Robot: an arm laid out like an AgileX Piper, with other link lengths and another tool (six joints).
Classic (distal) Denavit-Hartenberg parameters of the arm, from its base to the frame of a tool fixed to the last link. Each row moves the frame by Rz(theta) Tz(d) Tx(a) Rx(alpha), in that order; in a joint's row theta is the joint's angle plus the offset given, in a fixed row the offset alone. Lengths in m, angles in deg.
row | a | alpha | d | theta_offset
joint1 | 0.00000 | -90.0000 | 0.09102 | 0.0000
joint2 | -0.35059 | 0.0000 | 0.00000 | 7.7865
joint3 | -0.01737 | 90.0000 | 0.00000 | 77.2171
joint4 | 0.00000 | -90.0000 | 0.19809 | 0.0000
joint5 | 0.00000 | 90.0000 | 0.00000 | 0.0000
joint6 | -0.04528 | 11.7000 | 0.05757 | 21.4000
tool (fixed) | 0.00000 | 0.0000 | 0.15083 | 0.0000
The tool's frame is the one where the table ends.
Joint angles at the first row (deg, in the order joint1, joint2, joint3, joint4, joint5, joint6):
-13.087, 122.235, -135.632, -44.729, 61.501, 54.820
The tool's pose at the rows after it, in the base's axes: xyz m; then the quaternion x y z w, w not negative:
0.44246 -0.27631 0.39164 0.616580 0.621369 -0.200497 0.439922
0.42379 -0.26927 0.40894 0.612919 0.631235 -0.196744 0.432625
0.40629 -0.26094 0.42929 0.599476 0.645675 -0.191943 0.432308
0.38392 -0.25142 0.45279 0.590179 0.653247 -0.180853 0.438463
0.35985 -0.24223 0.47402 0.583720 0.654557 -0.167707 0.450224
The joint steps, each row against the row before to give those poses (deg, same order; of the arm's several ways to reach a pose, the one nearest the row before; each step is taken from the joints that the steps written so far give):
0.000, -3.478, -0.003, 2.109, 3.549, -4.641
0.000, -3.206, 0.008, 2.383, 2.716, -3.567
0.000, -3.462, -0.006, 2.519, 1.953, -4.509
0.000, -4.041, 0.000, 2.319, 1.870, -3.455
-0.001, -4.557, 1.805, 1.550, 0.368, -1.656

